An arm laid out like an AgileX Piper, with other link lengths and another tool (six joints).
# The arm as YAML. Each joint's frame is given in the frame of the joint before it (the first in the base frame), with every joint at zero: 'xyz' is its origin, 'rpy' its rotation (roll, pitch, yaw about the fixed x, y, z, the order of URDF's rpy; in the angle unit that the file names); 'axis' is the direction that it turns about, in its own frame. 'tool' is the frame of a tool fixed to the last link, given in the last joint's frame.
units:
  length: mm
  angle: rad
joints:
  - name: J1
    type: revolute
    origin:
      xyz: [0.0, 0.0, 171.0]
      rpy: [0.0, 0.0, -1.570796]
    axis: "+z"
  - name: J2
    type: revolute
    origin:
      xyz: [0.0, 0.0, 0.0]
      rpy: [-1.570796, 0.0, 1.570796]
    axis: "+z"
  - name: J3
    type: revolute
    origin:
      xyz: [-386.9, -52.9, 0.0]
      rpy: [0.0, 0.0, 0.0]
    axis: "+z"
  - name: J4
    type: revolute
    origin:
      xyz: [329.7, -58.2, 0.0]
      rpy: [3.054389, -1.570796, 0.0]
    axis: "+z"
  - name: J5
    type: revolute
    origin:
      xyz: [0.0, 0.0, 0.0]
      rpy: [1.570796, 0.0, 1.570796]
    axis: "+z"
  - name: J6
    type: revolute
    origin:
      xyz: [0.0, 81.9, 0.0]
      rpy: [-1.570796, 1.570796, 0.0]
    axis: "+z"
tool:
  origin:
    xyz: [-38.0, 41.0, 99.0]
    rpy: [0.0, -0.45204, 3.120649]
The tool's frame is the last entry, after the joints.
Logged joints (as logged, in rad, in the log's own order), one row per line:
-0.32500 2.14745 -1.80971 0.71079 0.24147 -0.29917
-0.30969 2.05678 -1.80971 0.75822 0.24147 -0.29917
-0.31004 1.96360 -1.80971 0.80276 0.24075 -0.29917
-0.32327 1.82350 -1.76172 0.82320 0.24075 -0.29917
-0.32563 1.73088 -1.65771 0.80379 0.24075 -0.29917
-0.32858 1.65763 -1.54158 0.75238 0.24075 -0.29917
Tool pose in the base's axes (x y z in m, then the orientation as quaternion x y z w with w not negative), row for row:
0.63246 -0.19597 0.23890 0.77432 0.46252 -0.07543 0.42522
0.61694 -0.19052 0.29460 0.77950 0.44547 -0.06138 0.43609
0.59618 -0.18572 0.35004 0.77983 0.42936 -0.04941 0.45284
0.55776 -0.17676 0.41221 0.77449 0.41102 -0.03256 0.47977
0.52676 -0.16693 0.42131 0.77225 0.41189 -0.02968 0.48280
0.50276 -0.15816 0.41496 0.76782 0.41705 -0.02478 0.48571
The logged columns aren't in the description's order. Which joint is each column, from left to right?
Columns, left to right: J4, J2, J3, J5, J6, J1.
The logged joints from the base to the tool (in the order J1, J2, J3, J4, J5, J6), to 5 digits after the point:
-0.29917 2.14745 -1.80971 -0.32500 0.71079 0.24147
-0.29917 2.05678 -1.80971 -0.30969 0.75822 0.24147
-0.29917 1.96360 -1.80971 -0.31004 0.80276 0.24075
-0.29917 1.82350 -1.76172 -0.32327 0.82320 0.24075
-0.29917 1.73088 -1.65771 -0.32563 0.80379 0.24075
-0.29917 1.65763 -1.54158 -0.32858 0.75238 0.24075

